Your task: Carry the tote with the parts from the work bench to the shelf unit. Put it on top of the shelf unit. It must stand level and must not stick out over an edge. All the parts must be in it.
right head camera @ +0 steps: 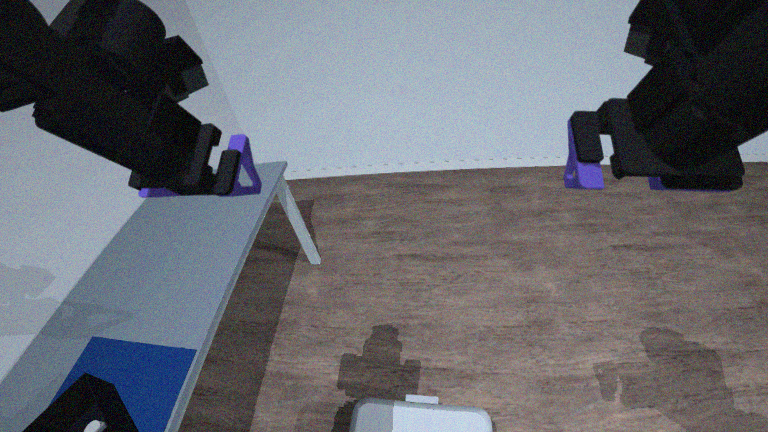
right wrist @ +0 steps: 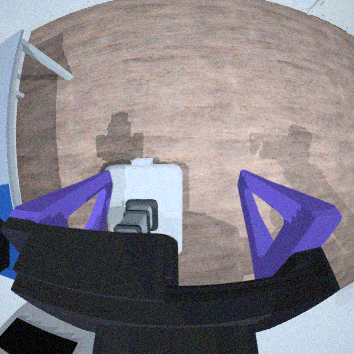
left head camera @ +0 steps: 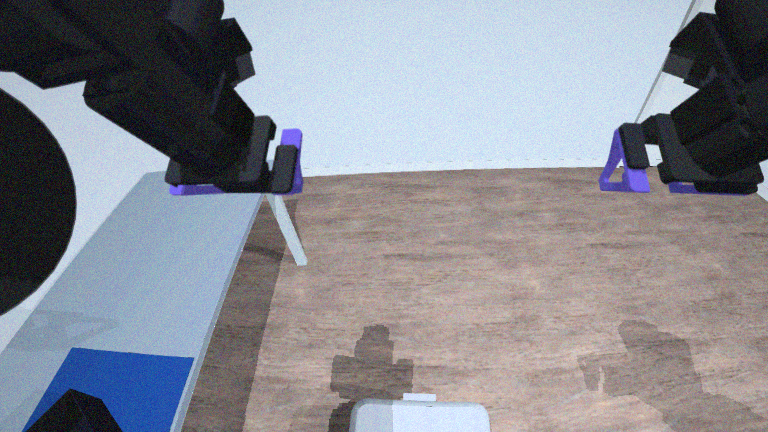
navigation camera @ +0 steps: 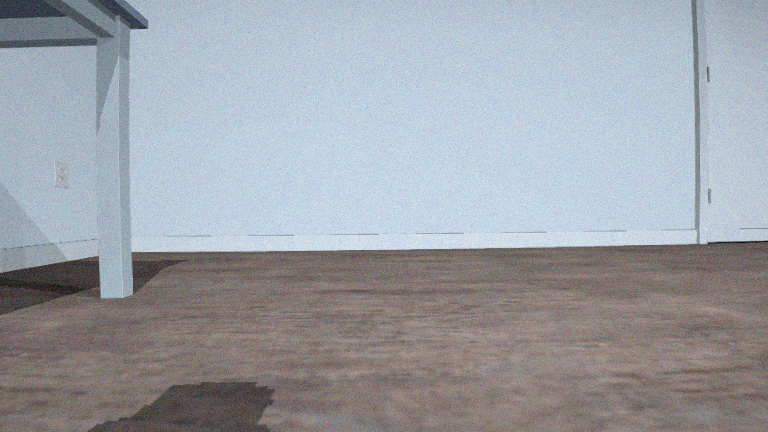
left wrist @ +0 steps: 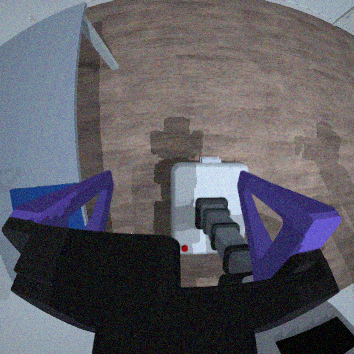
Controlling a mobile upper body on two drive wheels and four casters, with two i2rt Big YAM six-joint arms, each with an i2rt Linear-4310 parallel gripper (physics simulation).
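Places are measured from the left arm's base along level axes (x right, y ahead, z up), in metres.
Pixels of known places: left gripper, between the fingertips: (right head camera: 229, 189) (left head camera: 264, 187) (left wrist: 175, 177); right gripper, between the fingertips: (right head camera: 608, 182) (right wrist: 174, 176) (left head camera: 635, 186).
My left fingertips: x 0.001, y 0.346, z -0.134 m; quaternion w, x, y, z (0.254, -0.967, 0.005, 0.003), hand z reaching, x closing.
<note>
Ahead of a thing's pixels: the offset from my left fingertips to its top centre. "*": to the spot under its first point. Level surfaces: height alone.
The black tote @[* dx -0.638, dy -0.273, dz -0.472 m] (left head camera: 72, 413) (right head camera: 88, 400) stands on the blue mat @[dz -0.512 m] (left head camera: 145, 381) (right head camera: 158, 376) on the grey work bench @[dz -0.514 m] (left head camera: 161, 241) (right head camera: 171, 257) (left wrist: 40, 110), cut off by the lower left edge of both head views. A bit of a white part @[* dx -0.562, dy -0.330, dz -0.485 m] (right head camera: 95, 426) shows in it in the right head view; other parts are out of view. My left gripper (left head camera: 241, 180) (right head camera: 198, 182) (left wrist: 175, 177) is open and empty, high up and beyond the tote. My right gripper (left head camera: 657, 182) (right head camera: 625, 180) (right wrist: 174, 176) is open and empty, farther right, away from the bench. The shelf unit does not show.
My white base (left head camera: 440, 419) (right head camera: 440, 419) (left wrist: 220, 180) (right wrist: 167, 190) is beside the bench's long edge. A bench leg @[* dx -0.491, dy +0.772, dz -0.950 m] (left head camera: 290, 231) (right head camera: 300, 225) (navigation camera: 113, 161) stands ahead on the left. A wall (navigation camera: 402, 123) runs across ahead, with a door (navigation camera: 738, 134) at its right.
</note>
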